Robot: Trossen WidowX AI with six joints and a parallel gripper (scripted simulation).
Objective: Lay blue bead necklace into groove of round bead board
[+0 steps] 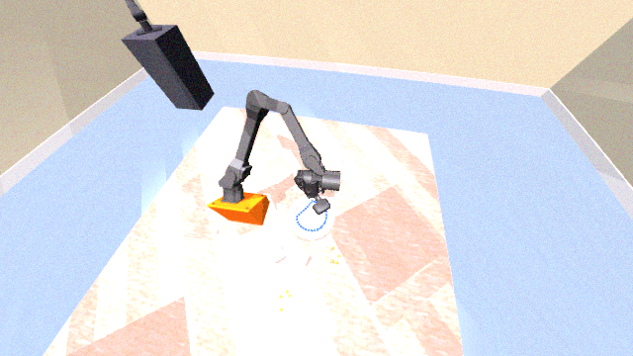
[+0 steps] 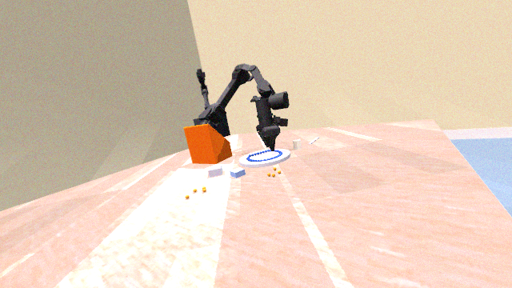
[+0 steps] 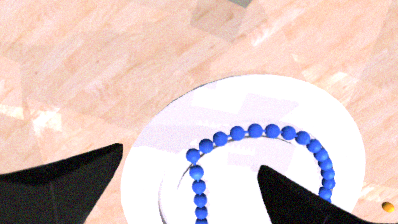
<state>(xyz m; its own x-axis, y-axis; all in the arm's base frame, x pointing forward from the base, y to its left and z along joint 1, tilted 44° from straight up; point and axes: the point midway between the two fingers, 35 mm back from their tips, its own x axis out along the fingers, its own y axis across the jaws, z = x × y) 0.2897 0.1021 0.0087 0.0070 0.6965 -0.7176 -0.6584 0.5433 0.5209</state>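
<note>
Now: gripper tip 6 cm to the left of the round white bead board, 1 cm short of it and 1 cm above it. From my gripper tip the other things lie so: white stick: 19 cm to the left, 13 cm ahead, 2 cm below; then light blue cube: 23 cm to the right, 1 cm below; then beige cube: 9 cm ahead, 7 cm to the left.
</note>
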